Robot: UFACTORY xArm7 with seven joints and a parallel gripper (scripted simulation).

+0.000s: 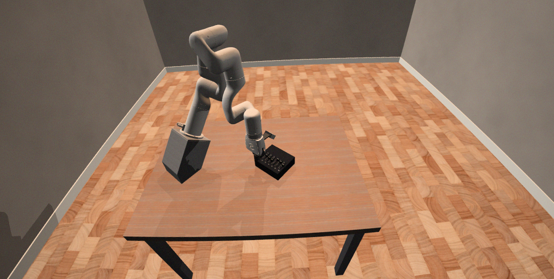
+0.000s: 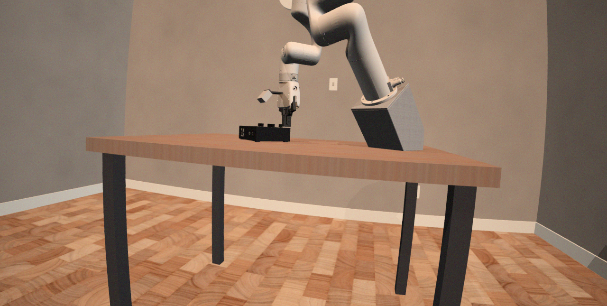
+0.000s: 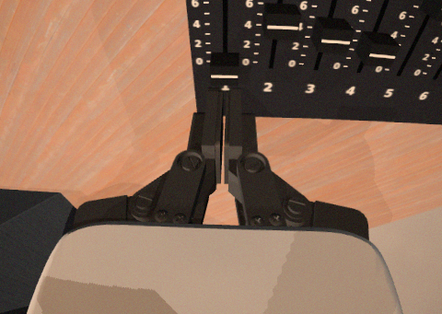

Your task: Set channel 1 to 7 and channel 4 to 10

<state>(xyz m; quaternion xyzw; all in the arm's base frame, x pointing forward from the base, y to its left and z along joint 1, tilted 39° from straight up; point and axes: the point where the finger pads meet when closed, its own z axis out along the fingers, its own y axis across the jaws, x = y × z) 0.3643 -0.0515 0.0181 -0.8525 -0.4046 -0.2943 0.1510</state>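
My hand is 40 mm short of the channel 2 fader cap, 30 mm to the right of it and 10 mm above it. Also, from my hand: channel 4 fader cap (80 mm ahead, 10 mm below); then channel 1 fader cap (20 mm to the left, 10 mm below, 10 mm ahead); then channel 3 fader cap (60 mm ahead, 10 mm to the left, 10 mm below).
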